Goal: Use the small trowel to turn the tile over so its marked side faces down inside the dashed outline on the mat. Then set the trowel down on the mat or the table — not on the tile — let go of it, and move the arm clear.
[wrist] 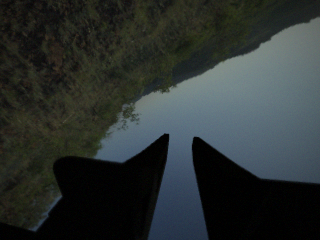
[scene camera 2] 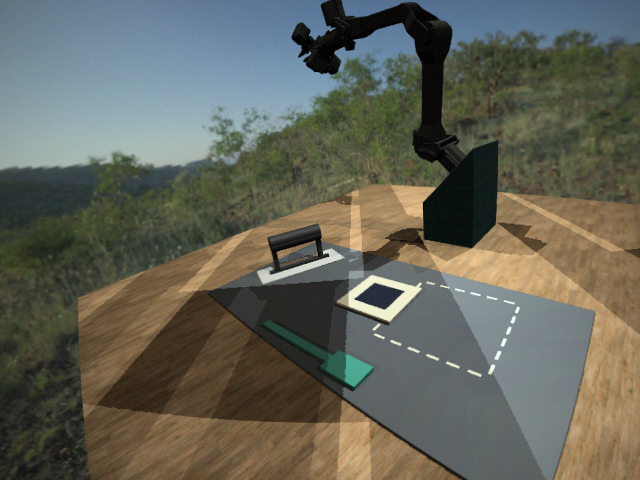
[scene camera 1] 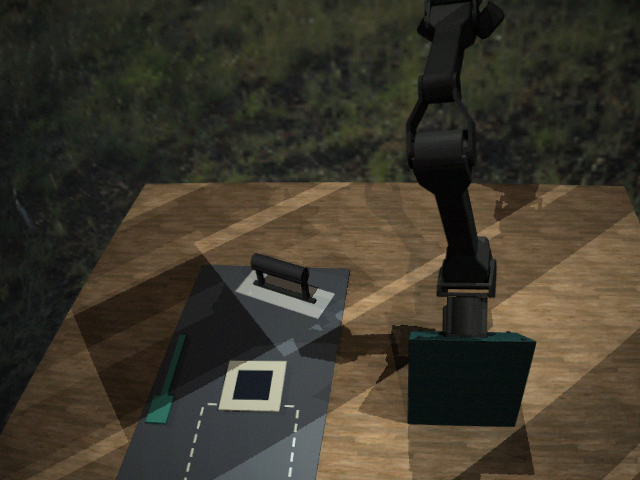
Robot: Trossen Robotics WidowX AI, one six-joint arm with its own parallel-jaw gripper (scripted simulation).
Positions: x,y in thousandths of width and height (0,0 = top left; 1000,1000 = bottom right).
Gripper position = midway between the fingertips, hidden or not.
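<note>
I can see my gripper (scene camera 2: 471,122), and I see my gripper (wrist: 564,585) again through the camera at my wrist. There is a green trowel (scene camera 2: 551,776) too, and I see the trowel (scene camera 1: 249,857) from another camera as well. The green trowel is out of frame in the wrist view.
</note>
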